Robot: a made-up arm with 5 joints. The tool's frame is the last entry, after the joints. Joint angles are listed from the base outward.
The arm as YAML. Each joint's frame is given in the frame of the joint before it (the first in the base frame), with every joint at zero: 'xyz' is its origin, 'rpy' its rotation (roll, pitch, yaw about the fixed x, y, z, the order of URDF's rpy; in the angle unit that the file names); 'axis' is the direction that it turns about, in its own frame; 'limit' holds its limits. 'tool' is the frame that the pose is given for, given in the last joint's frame.
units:
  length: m
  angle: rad
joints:
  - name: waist
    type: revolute
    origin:
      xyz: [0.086, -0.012, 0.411]
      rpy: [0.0, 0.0, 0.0]
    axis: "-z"
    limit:
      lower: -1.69
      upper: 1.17
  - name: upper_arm
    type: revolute
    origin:
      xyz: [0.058, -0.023, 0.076]
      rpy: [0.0, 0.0, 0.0]
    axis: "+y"
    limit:
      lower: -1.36
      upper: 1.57
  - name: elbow
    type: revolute
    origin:
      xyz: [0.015, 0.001, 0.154]
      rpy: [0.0, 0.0, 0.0]
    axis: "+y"
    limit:
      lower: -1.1
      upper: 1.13
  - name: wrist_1
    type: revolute
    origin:
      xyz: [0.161, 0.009, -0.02]
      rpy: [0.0, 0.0, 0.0]
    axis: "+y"
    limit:
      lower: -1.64
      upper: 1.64
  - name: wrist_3
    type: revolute
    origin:
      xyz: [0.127, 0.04, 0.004]
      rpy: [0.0, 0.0, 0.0]
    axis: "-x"
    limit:
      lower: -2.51
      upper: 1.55
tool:
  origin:
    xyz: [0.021, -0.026, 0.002]
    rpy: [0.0, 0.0, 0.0]
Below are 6 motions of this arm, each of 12 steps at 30 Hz.
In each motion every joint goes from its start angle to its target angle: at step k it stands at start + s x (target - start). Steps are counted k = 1, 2, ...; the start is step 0. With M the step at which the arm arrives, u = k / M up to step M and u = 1 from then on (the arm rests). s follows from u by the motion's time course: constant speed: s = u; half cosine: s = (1 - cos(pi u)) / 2; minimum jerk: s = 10 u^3 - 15 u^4 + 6 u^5.
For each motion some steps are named. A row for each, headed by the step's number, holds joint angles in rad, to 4 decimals.
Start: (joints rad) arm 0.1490 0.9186 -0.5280 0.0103 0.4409
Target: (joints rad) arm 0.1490 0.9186 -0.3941 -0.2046 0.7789
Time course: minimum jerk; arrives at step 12
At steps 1, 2, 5, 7, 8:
1: 0.1490 0.9186 -0.5273 0.0092 0.4426
2: 0.1490 0.9186 -0.5232 0.0027 0.4529
5: 0.1490 0.9186 -0.4816 -0.0642 0.5581
7: 0.1490 0.9186 -0.4405 -0.1301 0.6617
8: 0.1490 0.9186 -0.4222 -0.1595 0.7080

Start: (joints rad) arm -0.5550 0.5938 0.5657 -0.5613 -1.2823
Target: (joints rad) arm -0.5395 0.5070 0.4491 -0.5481 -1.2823
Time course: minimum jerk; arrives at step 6
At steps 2, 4, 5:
2: -0.5517 0.5756 0.5412 -0.5585 -1.2823
4: -0.5428 0.5252 0.4736 -0.5509 -1.2823
5: -0.5401 0.5101 0.4532 -0.5486 -1.2823

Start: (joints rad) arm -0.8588 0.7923 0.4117 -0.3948 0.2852
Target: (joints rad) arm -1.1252 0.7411 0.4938 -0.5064 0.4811
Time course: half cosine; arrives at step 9
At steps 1, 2, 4, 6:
1: -0.8668 0.7908 0.4142 -0.3982 0.2911
2: -0.8900 0.7863 0.4213 -0.4079 0.3081
4: -0.9689 0.7711 0.4456 -0.4409 0.3661
6: -1.0586 0.7539 0.4733 -0.4785 0.4321

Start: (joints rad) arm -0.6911 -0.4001 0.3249 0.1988 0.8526
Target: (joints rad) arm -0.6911 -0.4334 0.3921 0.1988 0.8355
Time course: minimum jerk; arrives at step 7
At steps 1, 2, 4, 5, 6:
1: -0.6911 -0.4009 0.3265 0.1988 0.8522
2: -0.6911 -0.4049 0.3346 0.1988 0.8501
4: -0.6911 -0.4211 0.3674 0.1988 0.8418
5: -0.6911 -0.4286 0.3824 0.1988 0.8380
6: -0.6911 -0.4326 0.3905 0.1988 0.8359

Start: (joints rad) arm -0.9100 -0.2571 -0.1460 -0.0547 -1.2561
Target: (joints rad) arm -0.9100 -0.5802 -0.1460 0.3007 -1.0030
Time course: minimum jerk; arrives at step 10
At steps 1, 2, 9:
1: -0.9100 -0.2599 -0.1460 -0.0517 -1.2539
2: -0.9100 -0.2758 -0.1460 -0.0341 -1.2414
9: -0.9100 -0.5774 -0.1460 0.2977 -1.0052

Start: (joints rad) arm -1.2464 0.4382 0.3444 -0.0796 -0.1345
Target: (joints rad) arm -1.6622 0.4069 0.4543 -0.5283 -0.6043
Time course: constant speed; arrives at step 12
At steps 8, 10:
8: -1.5236 0.4173 0.4177 -0.3787 -0.4477
10: -1.5929 0.4121 0.4360 -0.4535 -0.5260

